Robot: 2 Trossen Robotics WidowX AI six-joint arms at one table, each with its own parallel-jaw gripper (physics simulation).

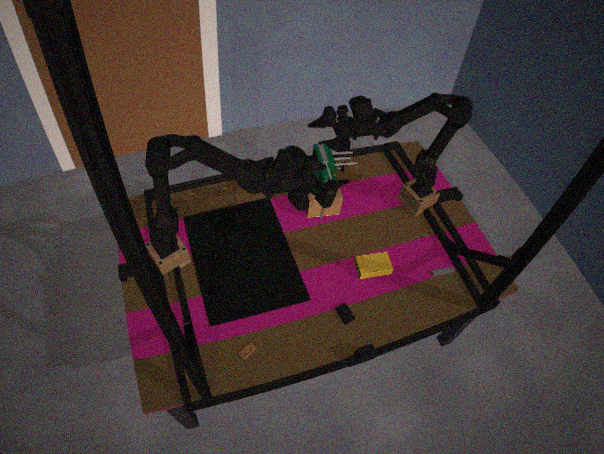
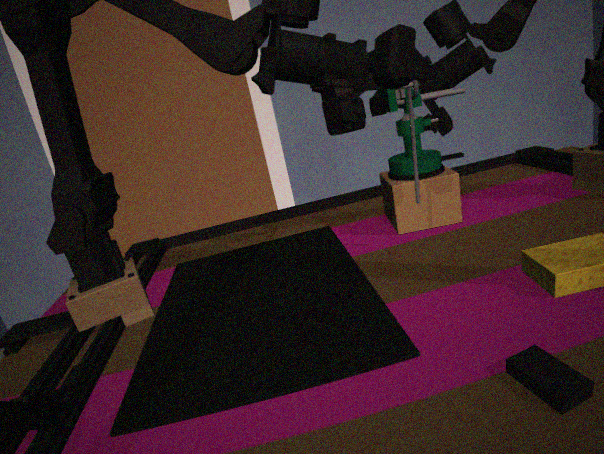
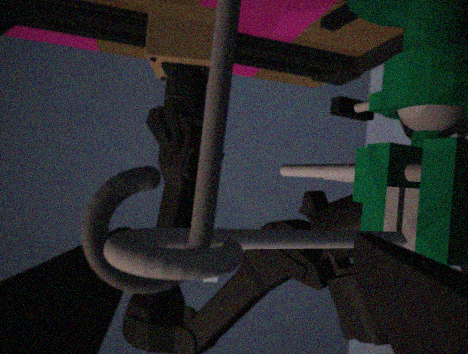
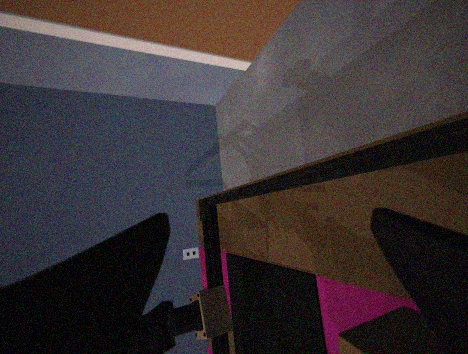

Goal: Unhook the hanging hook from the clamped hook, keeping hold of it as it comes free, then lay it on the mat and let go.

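Places are measured from the left arm's base along level axes (x left, y back, z up), in metres.
Where they show: left gripper, fingertip midpoint: (image 1: 334, 175) (image 2: 417, 79) (image 3: 245, 242); right gripper, fingertip midpoint: (image 1: 313, 134) (image 2: 385, 116) (image 4: 268, 220); left arm's base, link origin: (image 1: 165, 246) (image 2: 101, 277) (image 4: 197, 315); right arm's base, link origin: (image 1: 421, 189) (image 3: 187, 71).
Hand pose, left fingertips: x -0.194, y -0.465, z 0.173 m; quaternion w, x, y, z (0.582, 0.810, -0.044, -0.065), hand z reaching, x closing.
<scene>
Things, the pixels of their top centre, and the offset from my left fingertips. Level surfaces: height alone.
- grey hanging hook, top centre: (image 3: 154, 297) (image 2: 408, 74) dz +0.009, dx -0.019, dy +0.034 m
- green vise, top centre: (image 3: 395, 241) (image 2: 412, 77) (image 1: 333, 150) dz +0.004, dx +0.074, dy -0.066 m
- wooden block, top centre: (image 2: 416, 172) (image 1: 322, 186) dz -0.154, dx +0.081, dy -0.054 m
- black mat, surface height: dz -0.234 m
- yellow block, top centre: (image 2: 580, 251) (image 1: 374, 262) dz -0.210, dx -0.208, dy -0.015 m
- small black block, top centre: (image 2: 548, 370) (image 1: 345, 312) dz -0.225, dx -0.270, dy +0.163 m
- small tan piece, top centre: (image 1: 247, 350) dz -0.231, dx -0.190, dy +0.448 m
- grey piece, top centre: (image 1: 443, 270) dz -0.224, dx -0.369, dy -0.185 m
The grey hanging hook (image 2: 414, 153) (image 3: 211, 123) hangs by its curved end from the clamped hook (image 2: 442, 94) (image 3: 296, 239). The clamped hook sticks out level from the green vise (image 1: 324, 162) (image 2: 413, 162) (image 3: 373, 182) on a wooden block (image 1: 327, 208) (image 2: 435, 203). My left gripper (image 1: 322, 180) (image 2: 406, 90) is at the top of the hanging hook with its fingers still wide apart around it, so it is open. My right gripper (image 1: 320, 119) (image 2: 458, 40) (image 4: 268, 220) is open and empty, above and behind the vise. The black mat (image 1: 242, 257) (image 2: 264, 324) (image 4: 271, 309) lies flat to the left of the block.
A yellow block (image 1: 374, 264), a small black block (image 1: 344, 313), a small tan piece (image 1: 247, 350) and a grey piece (image 1: 442, 271) lie on the striped table. A black frame post (image 1: 115, 216) stands at the left.
</scene>
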